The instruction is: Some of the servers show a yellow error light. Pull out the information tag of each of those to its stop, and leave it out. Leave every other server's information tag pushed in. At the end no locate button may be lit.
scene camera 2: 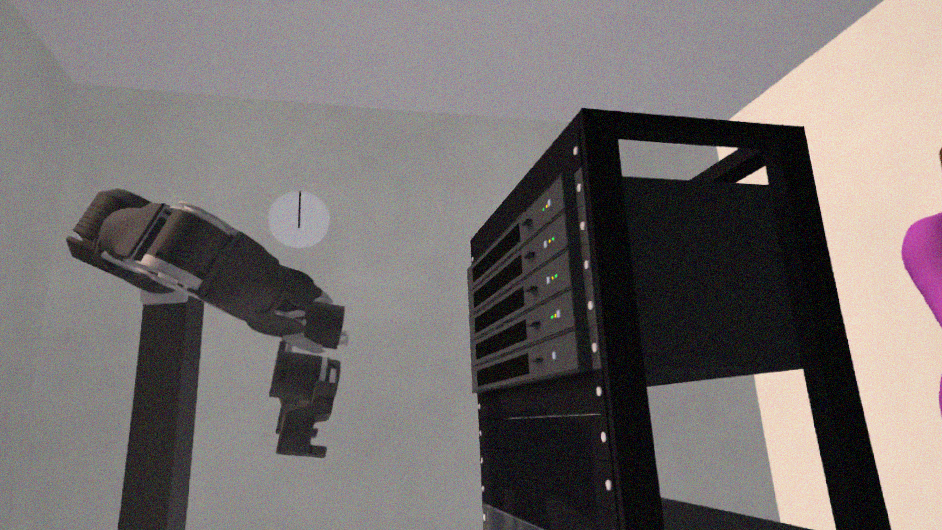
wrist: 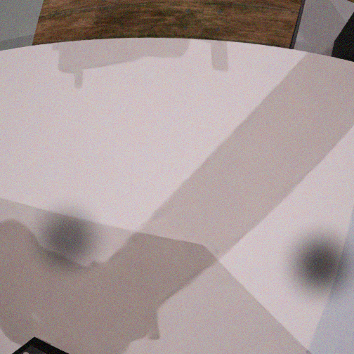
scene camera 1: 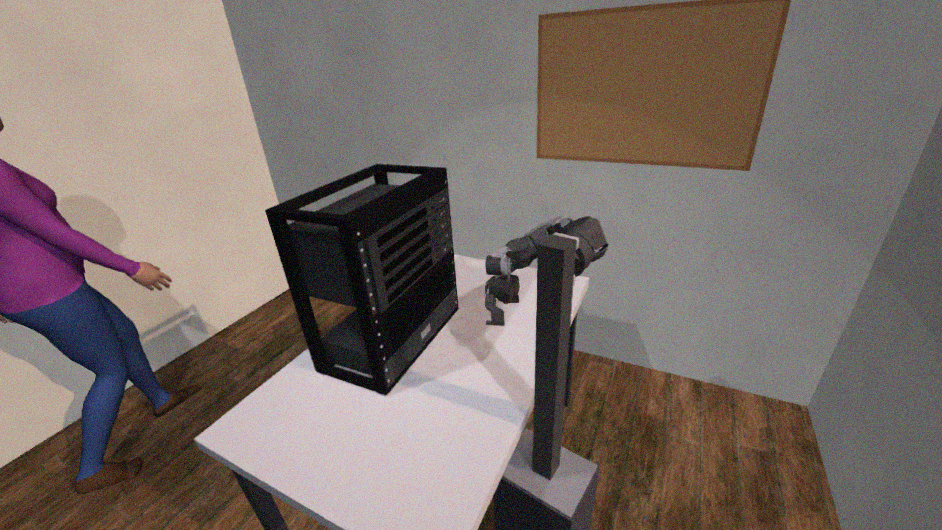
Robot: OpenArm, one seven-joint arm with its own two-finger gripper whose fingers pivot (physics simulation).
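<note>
Five grey servers point(scene camera 1: 375, 276) are stacked in the black rack point(scene camera 1: 366, 316) point(scene camera 2: 622, 329). In the second scene view the top server point(scene camera 2: 557, 193) and the three below it show tiny green and yellowish lights. The bottom server point(scene camera 2: 567, 356) shows a pale speck. Which yellow specks are error lights I cannot tell. A small dark part point(scene camera 2: 532, 289) sticks out of each front; whether these are tags or buttons is unclear. No tag is clearly seen pulled out. My gripper point(scene camera 1: 495, 321) point(scene camera 2: 303, 450) is open, pointing down above the table, apart from the rack's front.
The white table point(scene camera 1: 368, 448) point(wrist: 125, 135) carries the rack; arm shadows fall across it. The arm's dark post point(scene camera 1: 552, 369) point(scene camera 2: 158, 408) stands by the table edge. A person point(scene camera 1: 39, 243) point(scene camera 2: 925, 263) stands behind the rack. Two dark blurs and a dark corner show in the wrist view.
</note>
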